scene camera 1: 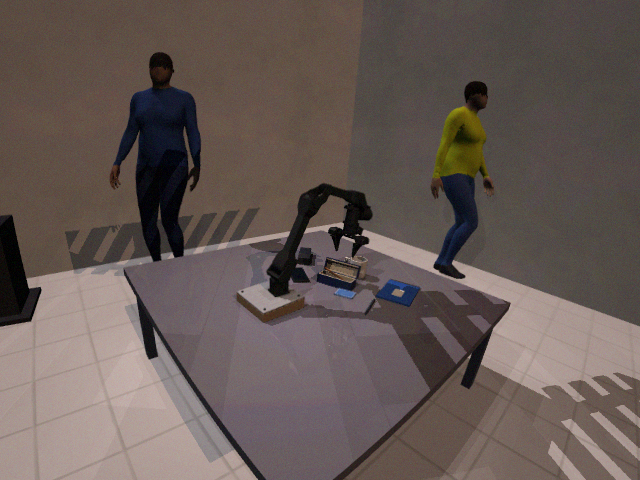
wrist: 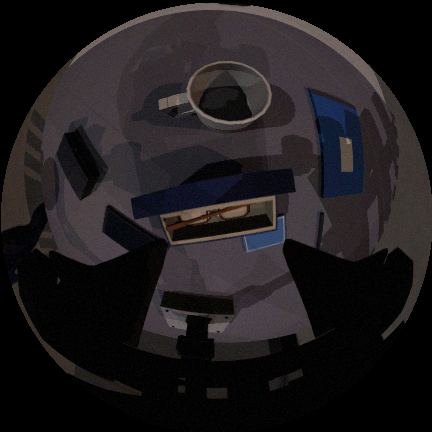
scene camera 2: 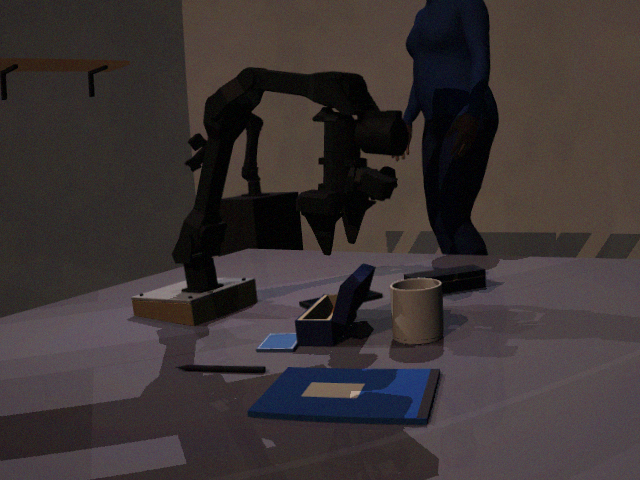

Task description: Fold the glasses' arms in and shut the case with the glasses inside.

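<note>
The navy glasses case stands open on the table. Its lid is tilted up on the mug side. The glasses lie inside, their lenses against the hinge side. One brown arm crosses diagonally in front of the lenses; I cannot tell how the other arm lies. My gripper is wide open and empty, above the case and apart from it. In the wrist view its fingers stand on either side, towards the robot base. The case's dark inner floor hides part of the detail.
A beige mug stands behind the lid. A light blue pad lies by the case front. A blue notebook, a pen, a dark flat object and a black box lie around.
</note>
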